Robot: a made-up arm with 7 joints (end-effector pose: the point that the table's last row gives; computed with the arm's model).
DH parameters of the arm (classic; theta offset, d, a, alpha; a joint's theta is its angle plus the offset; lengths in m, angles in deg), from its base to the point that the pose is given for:
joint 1: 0 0.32 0 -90
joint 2: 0 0 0 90
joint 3: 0 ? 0.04 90
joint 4: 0 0 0.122 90
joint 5: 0 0.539 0 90
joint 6: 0 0 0.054 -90
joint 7: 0 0.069 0 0
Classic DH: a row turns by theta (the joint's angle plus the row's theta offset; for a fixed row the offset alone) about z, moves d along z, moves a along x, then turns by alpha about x.
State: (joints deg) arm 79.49 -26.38 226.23 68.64 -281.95 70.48 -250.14
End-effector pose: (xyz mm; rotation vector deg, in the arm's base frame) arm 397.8 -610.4 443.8 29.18 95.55 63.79
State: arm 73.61 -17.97 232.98 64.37 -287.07 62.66 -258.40
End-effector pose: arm 392.2 -568.8 490.9 20.45 107.60 46.05
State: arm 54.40 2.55 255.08 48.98 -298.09 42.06 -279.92
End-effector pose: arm 383.6 -447.3 469.1 -5.38 138.20 4.02
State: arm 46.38 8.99 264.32 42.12 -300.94 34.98 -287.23
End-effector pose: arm 366.6 -411.6 410.9 -15.60 149.53 -6.19
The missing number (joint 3, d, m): 0.464
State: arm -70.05 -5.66 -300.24 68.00 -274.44 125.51 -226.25
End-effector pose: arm 579.9 16.2 707.4 -51.56 111.53 130.65
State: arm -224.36 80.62 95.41 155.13 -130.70 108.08 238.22
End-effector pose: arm -837.0 643.4 441.6 -101.83 97.78 8.06
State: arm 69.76 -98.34 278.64 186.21 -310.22 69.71 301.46
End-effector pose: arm -479.6 -947.8 182.5 -22.40 62.27 -165.73
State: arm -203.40 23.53 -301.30 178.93 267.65 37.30 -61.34
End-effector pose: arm -345.3 214.2 1336.9 19.27 -67.45 -110.65
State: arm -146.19 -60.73 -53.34 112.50 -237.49 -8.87 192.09
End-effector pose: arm 175.1 696.5 952.2 -37.85 -43.41 -32.49
